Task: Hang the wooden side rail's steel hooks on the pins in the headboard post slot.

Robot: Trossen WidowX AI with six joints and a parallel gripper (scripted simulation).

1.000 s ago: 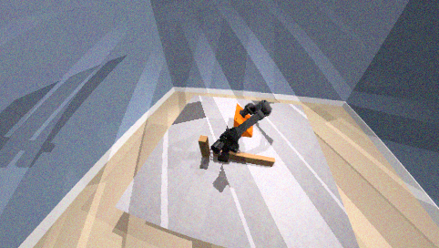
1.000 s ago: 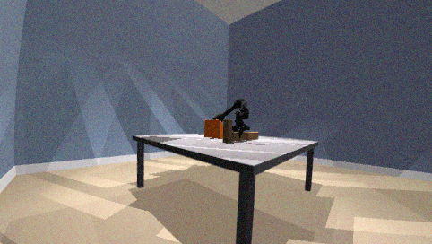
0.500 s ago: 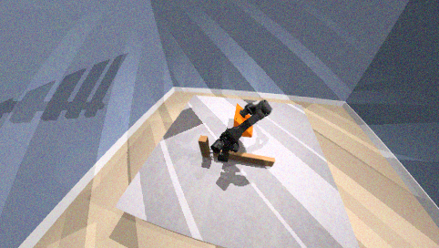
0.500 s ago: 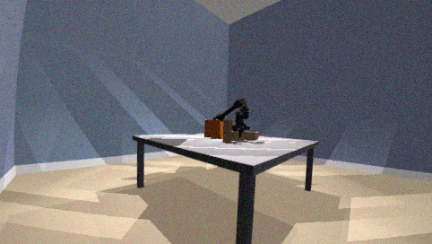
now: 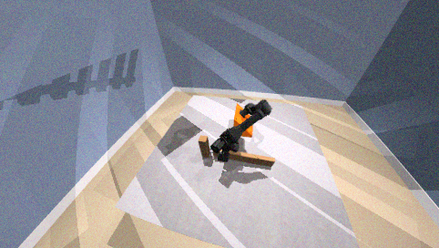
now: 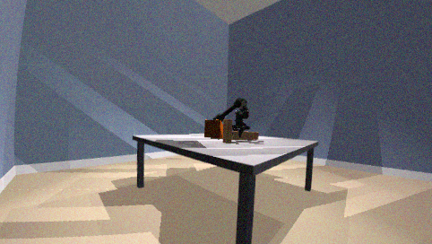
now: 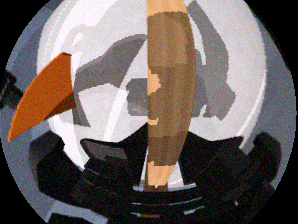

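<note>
Right now the wooden headboard post is 140 mm to the right of my gripper tip, 50 mm above it and 10 mm ahead of it.
</note>
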